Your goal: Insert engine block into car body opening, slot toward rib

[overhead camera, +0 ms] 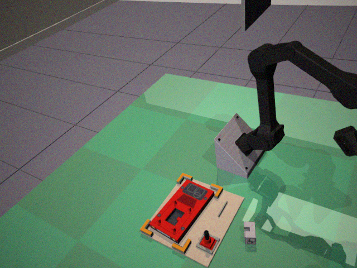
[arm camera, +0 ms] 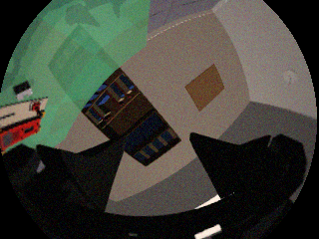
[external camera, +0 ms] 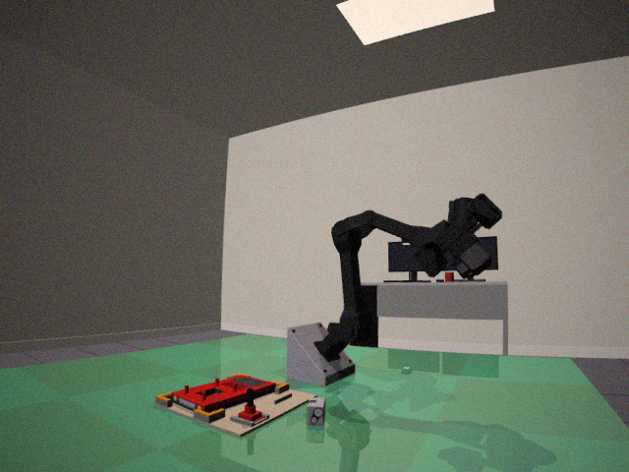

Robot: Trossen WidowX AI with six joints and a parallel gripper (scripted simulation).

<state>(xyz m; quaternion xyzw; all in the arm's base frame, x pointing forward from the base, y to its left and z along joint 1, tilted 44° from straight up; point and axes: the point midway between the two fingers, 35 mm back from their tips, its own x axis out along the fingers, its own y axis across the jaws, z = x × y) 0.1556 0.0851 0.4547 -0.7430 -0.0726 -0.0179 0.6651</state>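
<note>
My gripper tip is now 9 cm short of the grey engine block, 22 cm to the left of it and 33 cm above it.
</note>
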